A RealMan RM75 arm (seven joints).
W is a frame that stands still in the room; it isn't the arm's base.
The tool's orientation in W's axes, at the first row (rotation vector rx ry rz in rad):
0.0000, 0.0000, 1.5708
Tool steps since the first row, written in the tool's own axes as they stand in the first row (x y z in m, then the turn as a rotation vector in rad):
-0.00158, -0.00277, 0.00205, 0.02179, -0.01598, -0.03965
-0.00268, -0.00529, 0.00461, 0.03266, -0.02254, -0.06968
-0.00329, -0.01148, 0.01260, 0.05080, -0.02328, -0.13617
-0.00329, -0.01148, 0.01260, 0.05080, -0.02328, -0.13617
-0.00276, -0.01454, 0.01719, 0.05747, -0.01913, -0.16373
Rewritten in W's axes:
0.00277, -0.00158, 0.00205, 0.01598, 0.02179, -0.03965
0.00529, -0.00268, 0.00461, 0.02254, 0.03266, -0.06968
0.01148, -0.00329, 0.01260, 0.02328, 0.05080, -0.13617
0.01148, -0.00329, 0.01260, 0.02328, 0.05080, -0.13617
0.01454, -0.00276, 0.01719, 0.01913, 0.05747, -0.16373

